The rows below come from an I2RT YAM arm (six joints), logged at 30 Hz.
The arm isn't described. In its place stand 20 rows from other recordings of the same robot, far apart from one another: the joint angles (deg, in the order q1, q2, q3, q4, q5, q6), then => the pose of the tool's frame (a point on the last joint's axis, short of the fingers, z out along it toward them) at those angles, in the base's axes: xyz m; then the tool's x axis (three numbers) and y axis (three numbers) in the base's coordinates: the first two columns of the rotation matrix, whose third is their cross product.
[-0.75, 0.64, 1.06, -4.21, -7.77, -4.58] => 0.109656 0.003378 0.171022 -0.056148 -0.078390 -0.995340 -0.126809 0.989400 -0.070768
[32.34, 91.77, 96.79, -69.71, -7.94, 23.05] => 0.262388 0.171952 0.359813 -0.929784 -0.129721 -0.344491 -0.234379 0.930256 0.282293
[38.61, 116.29, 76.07, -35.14, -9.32, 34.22] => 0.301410 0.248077 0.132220 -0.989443 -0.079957 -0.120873 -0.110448 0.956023 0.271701
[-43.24, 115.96, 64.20, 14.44, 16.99, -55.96] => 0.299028 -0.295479 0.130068 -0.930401 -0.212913 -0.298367 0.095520 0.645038 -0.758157
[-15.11, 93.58, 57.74, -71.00, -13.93, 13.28] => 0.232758 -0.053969 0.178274 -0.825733 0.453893 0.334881 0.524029 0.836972 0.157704
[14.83, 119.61, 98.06, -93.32, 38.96, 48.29] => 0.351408 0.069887 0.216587 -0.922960 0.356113 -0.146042 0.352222 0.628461 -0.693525
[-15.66, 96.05, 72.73, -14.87, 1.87, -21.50] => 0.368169 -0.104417 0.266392 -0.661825 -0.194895 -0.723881 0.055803 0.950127 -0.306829
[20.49, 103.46, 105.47, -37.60, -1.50, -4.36] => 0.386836 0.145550 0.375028 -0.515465 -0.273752 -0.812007 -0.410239 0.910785 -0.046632
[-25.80, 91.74, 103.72, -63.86, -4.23, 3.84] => 0.291786 -0.138138 0.400779 -0.680385 0.403094 -0.612038 0.439604 0.892692 0.099240
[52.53, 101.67, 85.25, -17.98, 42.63, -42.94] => 0.267363 0.309181 0.303736 -0.085399 -0.935306 -0.343379 -0.412749 0.346885 -0.842205
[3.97, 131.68, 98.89, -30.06, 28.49, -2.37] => 0.482072 0.016434 0.134745 -0.893384 -0.098434 -0.438379 0.119454 0.888551 -0.442953
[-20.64, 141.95, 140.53, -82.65, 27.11, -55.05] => 0.448360 -0.186220 0.225004 -0.826515 -0.468317 0.312333 -0.557953 0.755063 -0.344337
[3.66, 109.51, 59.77, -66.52, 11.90, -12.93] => 0.264066 0.009536 0.116552 -0.837924 -0.272998 0.472605 -0.349877 0.933267 -0.081232
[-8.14, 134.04, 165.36, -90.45, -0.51, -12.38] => 0.433498 -0.061684 0.387818 -0.859315 -0.093657 -0.502799 -0.048289 0.993556 -0.102542
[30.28, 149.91, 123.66, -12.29, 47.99, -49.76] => 0.506618 0.265176 0.130361 -0.473096 -0.867820 -0.151885 -0.304504 0.322842 -0.896131
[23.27, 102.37, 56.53, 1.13, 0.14, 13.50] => 0.338256 0.145372 0.160305 -0.720286 -0.055641 -0.691442 -0.231723 0.958818 0.164233
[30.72, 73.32, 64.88, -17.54, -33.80, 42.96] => 0.237893 0.164400 0.344409 -0.857866 0.148976 -0.491805 -0.368643 0.488349 0.790960
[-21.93, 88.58, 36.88, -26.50, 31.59, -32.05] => 0.209848 -0.104589 0.120218 -0.991191 -0.088226 0.098777 -0.127989 0.829835 -0.543132
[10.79, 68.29, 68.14, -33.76, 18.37, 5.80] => 0.254509 0.037083 0.358001 -0.537212 -0.004749 -0.843434 0.134231 0.986758 -0.091052
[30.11, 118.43, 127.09, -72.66, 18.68, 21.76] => 0.374308 0.203886 0.345046 -0.853265 -0.088848 -0.513853 -0.040330 0.993671 -0.104843
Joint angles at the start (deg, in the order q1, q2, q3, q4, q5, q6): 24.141, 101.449, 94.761, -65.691, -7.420, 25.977
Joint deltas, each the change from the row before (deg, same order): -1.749, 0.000, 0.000, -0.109, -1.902, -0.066; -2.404, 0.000, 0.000, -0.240, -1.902, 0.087; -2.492, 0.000, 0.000, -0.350, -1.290, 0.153; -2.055, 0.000, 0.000, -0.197, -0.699, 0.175; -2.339, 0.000, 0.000, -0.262, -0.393, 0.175; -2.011, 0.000, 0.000, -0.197, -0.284, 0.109; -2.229, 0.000, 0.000, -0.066, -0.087, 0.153; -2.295, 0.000, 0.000, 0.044, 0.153, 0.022; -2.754, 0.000, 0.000, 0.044, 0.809, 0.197; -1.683, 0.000, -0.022, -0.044, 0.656, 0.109; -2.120, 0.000, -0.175, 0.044, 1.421, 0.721; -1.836, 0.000, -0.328, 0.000, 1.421, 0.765; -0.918, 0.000, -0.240, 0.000, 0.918, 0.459; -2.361, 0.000, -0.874, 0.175, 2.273, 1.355; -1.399, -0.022, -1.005, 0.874, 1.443, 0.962
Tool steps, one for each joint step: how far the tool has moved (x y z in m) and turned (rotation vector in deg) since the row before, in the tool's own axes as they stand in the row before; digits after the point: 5 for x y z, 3 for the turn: -0.00402, -0.00870, -0.00142, -1.295, 0.480, 1.600; -0.00548, -0.01237, -0.00244, -1.140, 0.362, 2.387; -0.00568, -0.01316, -0.00301, -0.565, 0.112, 2.556; -0.00499, -0.01088, -0.00274, -0.202, -0.175, 2.137; -0.00572, -0.01258, -0.00329, 0.128, -0.360, 2.416; -0.00504, -0.01076, -0.00289, 0.133, -0.365, 2.030; -0.00590, -0.01190, -0.00328, 0.276, -0.644, 2.246; -0.00635, -0.01228, -0.00340, 0.451, -0.868, 2.151; -0.00771, -0.01514, -0.00407, 1.113, -1.300, 2.758; -0.00472, -0.00943, -0.00223, 0.872, -0.771, 1.700; -0.00596, -0.01246, -0.00206, 1.654, -1.178, 2.742; -0.00496, -0.01123, -0.00076, 1.701, -0.901, 2.561; -0.00250, -0.00583, 0.00010, 1.068, -0.476, 1.370; -0.00606, -0.01527, 0.00151, 2.708, -1.088, 3.705; -0.00408, -0.00908, 0.00323, 1.533, -0.944, 2.319
